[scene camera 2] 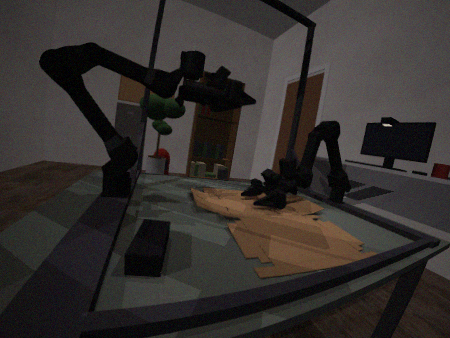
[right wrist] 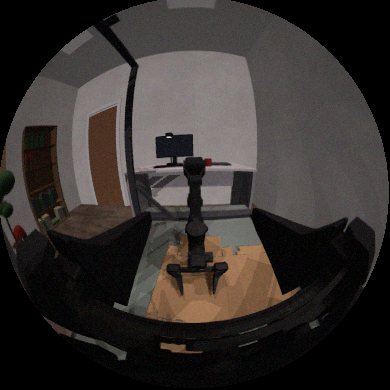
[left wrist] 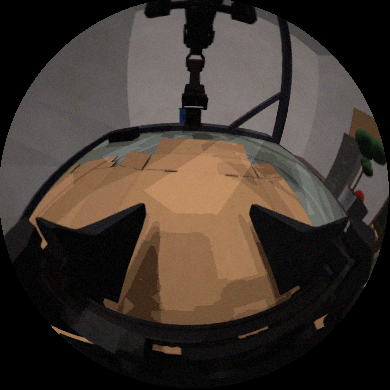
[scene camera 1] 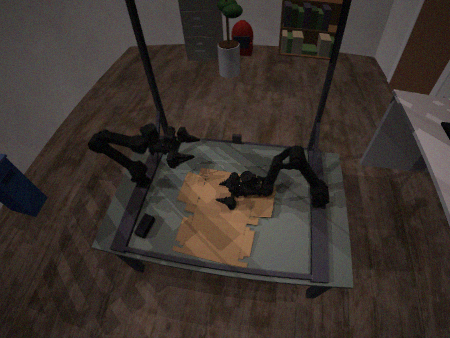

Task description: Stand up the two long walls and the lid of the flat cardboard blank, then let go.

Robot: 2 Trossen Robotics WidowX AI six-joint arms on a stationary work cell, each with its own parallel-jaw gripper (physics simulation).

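Frame: origin at the left arm's base, x ahead, y left, z up, level; centimetres.
Where they show: left gripper, fingertip midpoint: (scene camera 2: 246, 199) (right wrist: 197, 294) (left wrist: 199, 209) (scene camera 1: 217, 191); right gripper, fingertip midpoint: (scene camera 2: 248, 104) (right wrist: 202, 215) (scene camera 1: 197, 148); left arm's base at its link origin: (scene camera 2: 335, 201) (scene camera 1: 318, 202); right arm's base at its link origin: (scene camera 2: 115, 193) (left wrist: 192, 123) (scene camera 1: 143, 182).
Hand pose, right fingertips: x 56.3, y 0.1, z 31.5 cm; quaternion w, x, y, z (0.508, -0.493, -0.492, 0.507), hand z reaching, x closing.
Things, the pixels of their top centre, and the offset from my right fingertips. Level surfaces: height alone.
- black block at its top centre: (scene camera 2: 151, 234) (left wrist: 121, 129) (scene camera 1: 143, 224) dx +25.4, dy +23.9, dz -29.9 cm
- table at its surface level: dz -33.5 cm
- small dark object at its top centre: (scene camera 2: 223, 169) (scene camera 1: 236, 135) dx -10.6, dy -36.9, dz -27.7 cm
The tan cardboard blank (scene camera 1: 215, 227) (scene camera 2: 300, 235) (left wrist: 195, 185) (right wrist: 240, 280) lies spread out on the table, mostly flat, with some edges a little raised at its left corner in scene camera 2. My left gripper (scene camera 1: 223, 193) (scene camera 2: 260, 196) (left wrist: 199, 209) (right wrist: 197, 294) is open and low over the back part of the blank, with bare cardboard between its fingertips in the left wrist view; whether it touches the board I cannot tell. My right gripper (scene camera 1: 196, 148) is open and empty, high above the table's back left in scene camera 1. The arm hides part of the blank.
A black block (scene camera 1: 145, 226) (scene camera 2: 148, 247) lies on the table (scene camera 1: 287, 240) left of the blank. A dark frame rail (scene camera 1: 320, 240) runs along the table's side, with upright posts at the back. A small dark object (scene camera 1: 236, 138) sits at the back rail.
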